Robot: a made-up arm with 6 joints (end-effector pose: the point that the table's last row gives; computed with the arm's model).
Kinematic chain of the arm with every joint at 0, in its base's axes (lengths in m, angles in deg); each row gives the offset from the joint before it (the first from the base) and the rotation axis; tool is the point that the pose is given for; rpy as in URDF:
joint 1: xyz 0 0 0.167 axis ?
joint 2: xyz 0 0 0 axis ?
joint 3: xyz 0.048 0 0.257 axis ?
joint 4: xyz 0.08 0 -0.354 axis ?
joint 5: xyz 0 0 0 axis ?
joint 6: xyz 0.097 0 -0.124 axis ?
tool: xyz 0 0 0 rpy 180 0 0
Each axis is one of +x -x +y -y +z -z.
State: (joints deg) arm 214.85 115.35 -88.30 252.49 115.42 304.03
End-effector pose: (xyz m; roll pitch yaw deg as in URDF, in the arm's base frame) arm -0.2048 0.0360 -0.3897 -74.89 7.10 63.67
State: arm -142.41 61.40 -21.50 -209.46 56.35 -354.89
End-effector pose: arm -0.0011 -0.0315 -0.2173 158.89 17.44 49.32
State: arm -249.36 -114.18 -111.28 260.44 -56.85 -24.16
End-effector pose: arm 0.0437 -0.5549 0.3060 -60.56 10.90 136.22
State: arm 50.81 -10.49 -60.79 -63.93 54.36 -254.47
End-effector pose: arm 0.3456 0.3610 0.3237 -158.20 -55.55 -34.15
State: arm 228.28 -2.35 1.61 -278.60 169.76 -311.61
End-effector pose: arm 0.0181 -0.1542 0.1774 7.29 7.40 15.68
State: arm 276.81 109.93 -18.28 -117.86 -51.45 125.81
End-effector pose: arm 0.1228 0.1458 0.0381 37.98 60.91 90.13
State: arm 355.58 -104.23 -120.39 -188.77 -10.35 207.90
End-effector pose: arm -0.5569 0.0250 0.5023 11.32 32.73 -161.33
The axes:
joint 1: +z
joint 2: +y
joint 3: +y
joint 4: -z
joint 5: +y
joint 6: -z

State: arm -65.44 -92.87 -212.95 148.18 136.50 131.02
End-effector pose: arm -0.0929 0.4007 -0.1637 97.08 -66.20 39.38
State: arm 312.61 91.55 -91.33 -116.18 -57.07 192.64
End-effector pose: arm 0.2831 -0.0999 -0.2280 160.95 55.00 -133.94
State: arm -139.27 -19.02 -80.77 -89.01 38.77 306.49
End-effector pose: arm -0.3438 -0.2934 0.5914 79.87 46.13 -95.72
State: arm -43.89 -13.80 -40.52 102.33 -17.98 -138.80
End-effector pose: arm 0.1817 -0.3517 0.2126 135.06 -30.76 -3.36
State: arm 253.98 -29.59 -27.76 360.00 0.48 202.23
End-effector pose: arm -0.1140 -0.3969 0.3040 149.90 50.82 37.19
